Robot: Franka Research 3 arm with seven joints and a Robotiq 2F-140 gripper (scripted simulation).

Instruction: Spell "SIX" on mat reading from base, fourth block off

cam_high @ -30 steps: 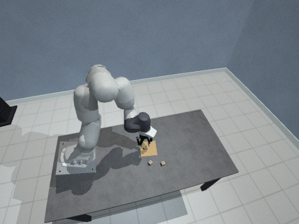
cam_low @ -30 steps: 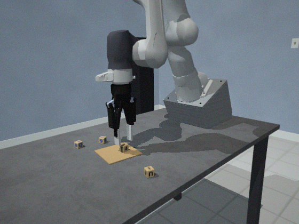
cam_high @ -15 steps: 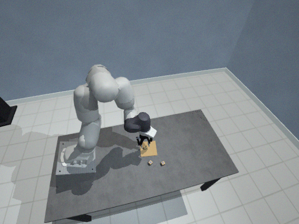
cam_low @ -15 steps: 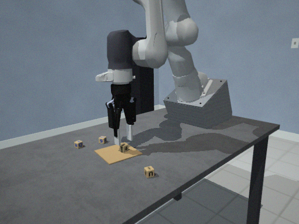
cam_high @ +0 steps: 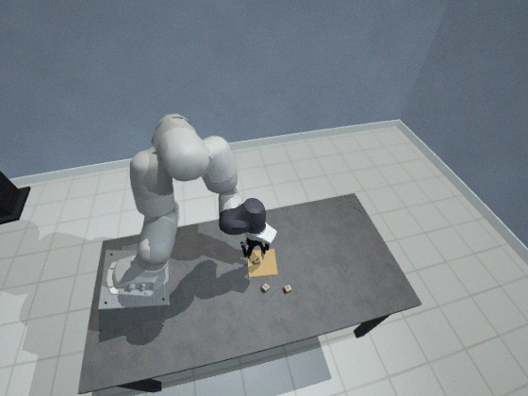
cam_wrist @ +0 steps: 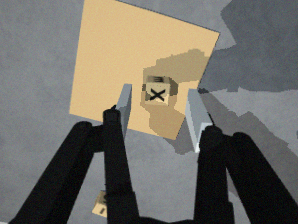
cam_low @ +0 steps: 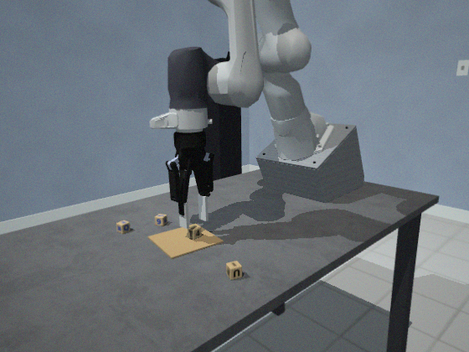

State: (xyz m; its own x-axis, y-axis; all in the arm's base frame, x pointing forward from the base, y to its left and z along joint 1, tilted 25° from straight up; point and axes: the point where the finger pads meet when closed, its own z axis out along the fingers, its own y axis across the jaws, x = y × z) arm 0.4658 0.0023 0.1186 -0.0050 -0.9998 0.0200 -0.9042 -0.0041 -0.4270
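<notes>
The tan mat is 20 mm ahead of my hand, 10 mm to the right of it and 70 mm below it.
</notes>
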